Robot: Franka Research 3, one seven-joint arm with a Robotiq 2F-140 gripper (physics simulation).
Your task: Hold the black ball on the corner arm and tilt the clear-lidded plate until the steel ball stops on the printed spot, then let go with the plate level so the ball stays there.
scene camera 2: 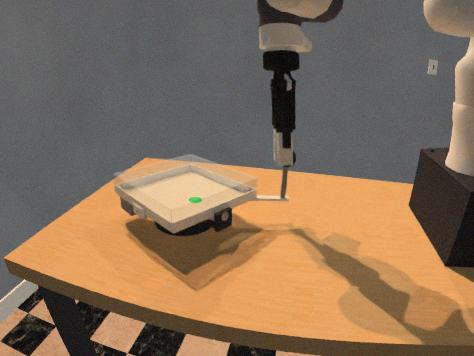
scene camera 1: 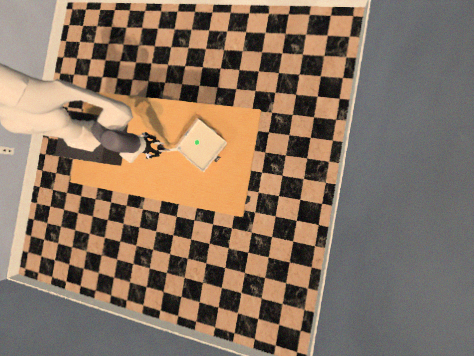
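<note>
The square white-rimmed plate [scene camera 1: 209, 147] [scene camera 2: 165, 192] has a clear lid and looks close to level; a slight tilt is hard to judge. The green printed spot [scene camera 1: 197, 142] [scene camera 2: 195, 200] shows on its floor. A small grey shape, apparently the steel ball [scene camera 2: 243, 188], lies inside the plate's right corner in scene camera 2, on the arm side, away from the spot. A thin corner arm [scene camera 2: 270, 198] runs from that corner to an upright rod [scene camera 2: 285, 181]. My gripper [scene camera 1: 156, 146] [scene camera 2: 284, 158] points down above the rod, shut on the black ball [scene camera 2: 293, 158], which is mostly hidden by the fingertips.
The plate sits on a dark round base [scene camera 2: 184, 228] with dark blocks at its sides, on the wooden table [scene camera 1: 165, 182] [scene camera 2: 250, 305]. The robot's black pedestal [scene camera 1: 100, 154] [scene camera 2: 440, 210] stands at the table's other end. Shadows of the arm and plate fall across the table.
</note>
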